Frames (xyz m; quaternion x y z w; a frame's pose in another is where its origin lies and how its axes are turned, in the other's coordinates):
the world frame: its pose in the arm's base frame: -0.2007 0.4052 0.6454 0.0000 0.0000 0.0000 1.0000
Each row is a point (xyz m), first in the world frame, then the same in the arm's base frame.
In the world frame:
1: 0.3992 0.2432 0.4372
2: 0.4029 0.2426 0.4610
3: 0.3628 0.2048 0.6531
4: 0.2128 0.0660 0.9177
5: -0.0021 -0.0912 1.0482
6: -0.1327 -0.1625 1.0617
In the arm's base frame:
1: 0.1985 0.6484 1.0826
2: 0.2022 0.6478 1.1064
3: 0.1621 0.6100 1.2985
4: 0.0121 0.4712 1.5631
5: -0.2028 0.3140 1.6936
6: -0.3334 0.2427 1.7071

